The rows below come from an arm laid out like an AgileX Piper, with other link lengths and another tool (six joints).
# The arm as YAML. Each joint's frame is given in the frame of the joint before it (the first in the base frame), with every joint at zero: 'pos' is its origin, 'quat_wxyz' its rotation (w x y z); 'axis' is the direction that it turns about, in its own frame. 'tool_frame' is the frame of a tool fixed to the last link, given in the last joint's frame.
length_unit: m
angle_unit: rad
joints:
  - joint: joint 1
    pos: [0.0, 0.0, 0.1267]
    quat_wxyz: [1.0, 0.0, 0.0, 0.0]
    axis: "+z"
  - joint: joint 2
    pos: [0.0, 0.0, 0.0]
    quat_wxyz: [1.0, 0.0, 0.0, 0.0]
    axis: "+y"
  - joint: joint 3
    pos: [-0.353, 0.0, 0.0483]
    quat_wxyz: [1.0, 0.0, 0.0, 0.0]
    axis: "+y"
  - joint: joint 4
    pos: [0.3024, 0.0, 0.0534]
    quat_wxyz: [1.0, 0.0, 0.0, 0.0]
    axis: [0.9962, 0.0, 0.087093]
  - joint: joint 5
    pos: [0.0, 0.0, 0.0]
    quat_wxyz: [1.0, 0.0, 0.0, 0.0]
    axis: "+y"
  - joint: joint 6
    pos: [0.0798, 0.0, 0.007]
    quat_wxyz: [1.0, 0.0, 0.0, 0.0]
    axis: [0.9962, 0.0, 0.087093]
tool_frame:
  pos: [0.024, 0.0, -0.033]
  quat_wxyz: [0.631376, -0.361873, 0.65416, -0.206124]
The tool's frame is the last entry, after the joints.
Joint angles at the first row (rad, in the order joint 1, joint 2, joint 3, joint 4, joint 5, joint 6):
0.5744, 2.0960, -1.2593, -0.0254, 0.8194, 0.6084
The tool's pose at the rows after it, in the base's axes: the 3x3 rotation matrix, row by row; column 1 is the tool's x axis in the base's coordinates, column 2 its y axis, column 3 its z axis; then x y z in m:
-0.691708 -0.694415 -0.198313; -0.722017 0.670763 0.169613; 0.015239 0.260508 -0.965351; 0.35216 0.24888 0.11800
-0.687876 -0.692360 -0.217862; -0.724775 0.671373 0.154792; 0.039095 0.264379 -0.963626; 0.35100 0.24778 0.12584
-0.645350 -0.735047 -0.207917; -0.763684 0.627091 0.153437; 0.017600 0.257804 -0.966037; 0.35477 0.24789 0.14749
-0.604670 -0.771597 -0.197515; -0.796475 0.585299 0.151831; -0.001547 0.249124 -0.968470; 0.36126 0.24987 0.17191
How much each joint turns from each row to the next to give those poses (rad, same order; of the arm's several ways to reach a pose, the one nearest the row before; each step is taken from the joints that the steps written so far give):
0.0000, 0.0000, 0.0000, 0.0000, 0.0133, 0.0000
0.0000, -0.0100, -0.0102, -0.0011, 0.0443, -0.0046
0.0000, -0.0317, -0.0307, -0.0022, 0.0385, -0.0573
0.0000, -0.0239, -0.0529, -0.0020, 0.0546, -0.0525

